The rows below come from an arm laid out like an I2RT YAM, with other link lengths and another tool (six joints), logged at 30 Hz.
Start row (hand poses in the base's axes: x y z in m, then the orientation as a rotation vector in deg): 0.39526, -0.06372, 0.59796, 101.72, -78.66, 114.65
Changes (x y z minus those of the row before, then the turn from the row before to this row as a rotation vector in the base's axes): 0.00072, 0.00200, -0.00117, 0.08, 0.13, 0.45; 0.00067, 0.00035, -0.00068, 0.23, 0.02, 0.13; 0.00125, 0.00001, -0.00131, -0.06, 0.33, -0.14; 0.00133, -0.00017, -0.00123, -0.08, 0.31, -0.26; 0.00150, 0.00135, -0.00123, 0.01, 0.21, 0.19; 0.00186, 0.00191, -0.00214, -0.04, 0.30, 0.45; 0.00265, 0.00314, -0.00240, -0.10, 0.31, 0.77; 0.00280, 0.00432, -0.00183, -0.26, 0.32, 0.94; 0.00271, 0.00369, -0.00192, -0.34, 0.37, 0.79; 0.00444, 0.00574, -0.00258, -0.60, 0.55, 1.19; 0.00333, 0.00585, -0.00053, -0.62, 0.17, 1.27; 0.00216, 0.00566, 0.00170, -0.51, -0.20, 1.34; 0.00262, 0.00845, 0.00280, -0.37, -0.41, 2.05; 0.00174, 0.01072, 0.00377, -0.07, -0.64, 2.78
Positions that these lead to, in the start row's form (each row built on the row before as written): 0.39598, -0.06172, 0.59679, 102.32, -78.44, 114.70; 0.39665, -0.06137, 0.59611, 102.57, -78.64, 114.67; 0.39790, -0.06136, 0.59480, 102.65, -78.56, 114.24; 0.39923, -0.06153, 0.59357, 102.58, -78.53, 113.78; 0.40073, -0.06018, 0.59234, 102.94, -78.36, 113.63; 0.40259, -0.05827, 0.59020, 103.61, -77.94, 113.51; 0.40524, -0.05513, 0.58780, 104.60, -77.24, 113.55; 0.40804, -0.05081, 0.58597, 105.70, -76.22, 113.71; 0.41075, -0.04712, 0.58405, 106.64, -75.18, 113.75; 0.41519, -0.04138, 0.58147, 108.00, -73.49, 113.84; 0.41852, -0.03553, 0.58094, 109.14, -71.80, 114.41; 0.42068, -0.02987, 0.58264, 110.10, -70.27, 115.42; 0.42330, -0.02142, 0.58544, 111.66, -68.42, 116.98; 0.42504, -0.01070, 0.58921, 113.89, -66.39, 119.09
